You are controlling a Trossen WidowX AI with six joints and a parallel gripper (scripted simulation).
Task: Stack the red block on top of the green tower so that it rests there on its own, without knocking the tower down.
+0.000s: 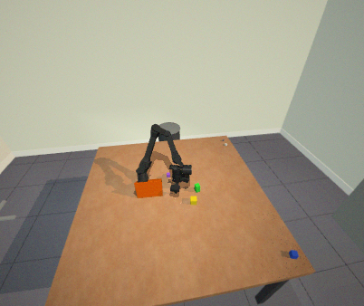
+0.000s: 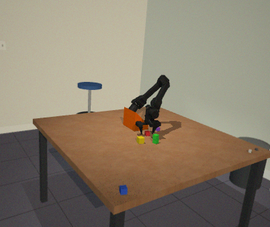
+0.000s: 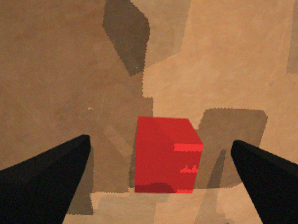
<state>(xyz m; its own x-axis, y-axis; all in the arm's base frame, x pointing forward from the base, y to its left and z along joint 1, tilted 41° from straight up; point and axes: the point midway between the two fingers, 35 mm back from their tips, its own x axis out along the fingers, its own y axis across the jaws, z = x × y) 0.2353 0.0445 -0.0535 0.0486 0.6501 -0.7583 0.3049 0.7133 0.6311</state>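
Right now the red block is 10 mm above my gripper tip. From my gripper tip the other things lie so: yellow cube: 140 mm to the right, 90 mm ahead, 10 mm above; then purple cube: 150 mm to the left, 50 mm behind, 10 mm above; then blue cube: 580 mm to the right, 540 mm ahead, 10 mm above.
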